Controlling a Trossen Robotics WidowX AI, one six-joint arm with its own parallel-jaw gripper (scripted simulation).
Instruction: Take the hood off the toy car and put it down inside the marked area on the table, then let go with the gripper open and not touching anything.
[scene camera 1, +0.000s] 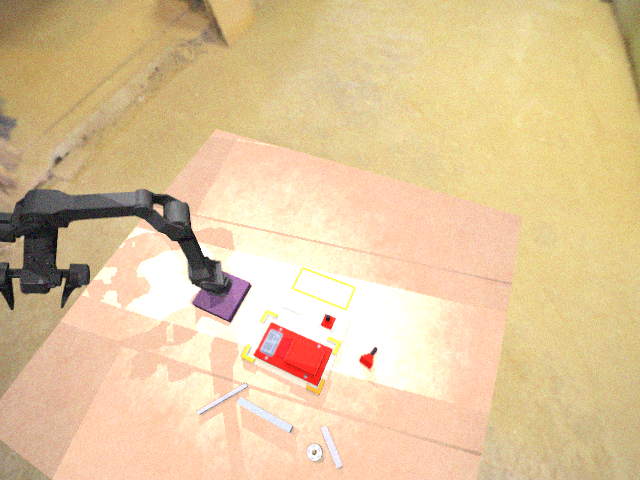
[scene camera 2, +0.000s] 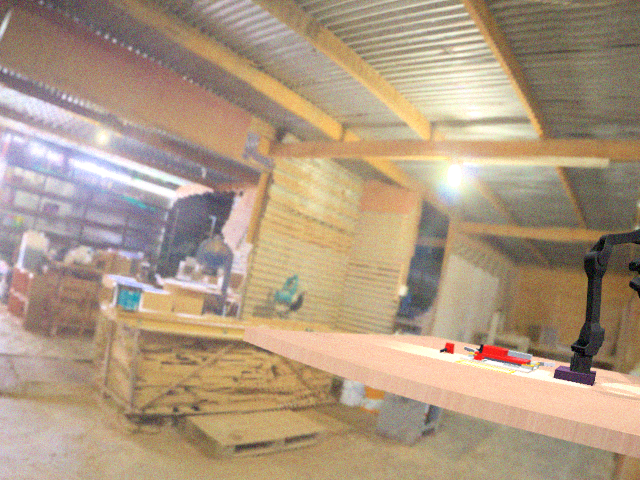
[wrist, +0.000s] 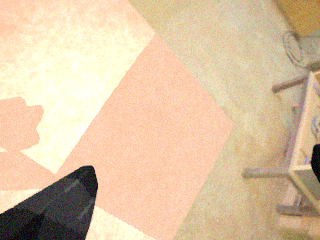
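Note:
Gripper (scene camera 1: 37, 308) open, holding nothing; the gripper is also visible in the wrist view (wrist: 204, 166). A red hood (scene camera 1: 306, 357) is present too; in the wrist view the hood is out of frame.

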